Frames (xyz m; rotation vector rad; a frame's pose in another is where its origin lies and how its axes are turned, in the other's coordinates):
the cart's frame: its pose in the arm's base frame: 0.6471 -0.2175 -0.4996 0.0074 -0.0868 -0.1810
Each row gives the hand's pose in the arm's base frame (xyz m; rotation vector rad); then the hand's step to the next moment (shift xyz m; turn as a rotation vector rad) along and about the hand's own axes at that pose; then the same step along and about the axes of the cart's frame.
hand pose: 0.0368 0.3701 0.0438 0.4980 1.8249 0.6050
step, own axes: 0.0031 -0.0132 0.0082 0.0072 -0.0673 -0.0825
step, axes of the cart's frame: 0.0063 -0.0061 -0.0132 -0.0728 -0.0761 -0.0173
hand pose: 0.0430 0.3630 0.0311 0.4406 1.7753 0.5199
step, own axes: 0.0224 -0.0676 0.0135 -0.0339 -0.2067 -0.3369
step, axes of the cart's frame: 0.0080 -0.0415 -0.0589 -0.2760 -0.2845 0.0160
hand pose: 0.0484 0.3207 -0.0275 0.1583 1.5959 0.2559
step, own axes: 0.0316 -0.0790 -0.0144 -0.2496 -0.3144 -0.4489
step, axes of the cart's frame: -0.0030 -0.0706 -0.0495 -0.3247 -0.4631 0.2067
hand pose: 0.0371 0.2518 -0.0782 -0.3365 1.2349 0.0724
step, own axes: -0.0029 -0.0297 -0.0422 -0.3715 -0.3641 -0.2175
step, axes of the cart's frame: -0.0249 -0.0453 -0.0003 -0.1363 -0.3926 0.3810
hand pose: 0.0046 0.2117 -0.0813 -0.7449 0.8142 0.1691
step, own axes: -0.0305 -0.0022 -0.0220 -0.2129 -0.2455 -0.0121
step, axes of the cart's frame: -0.0293 -0.0176 0.0158 0.0002 -0.1626 0.2816
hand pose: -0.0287 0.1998 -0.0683 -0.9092 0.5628 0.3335
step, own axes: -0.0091 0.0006 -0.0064 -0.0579 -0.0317 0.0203
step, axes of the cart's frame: -0.0084 -0.0068 0.0027 -0.0178 -0.0073 0.0663
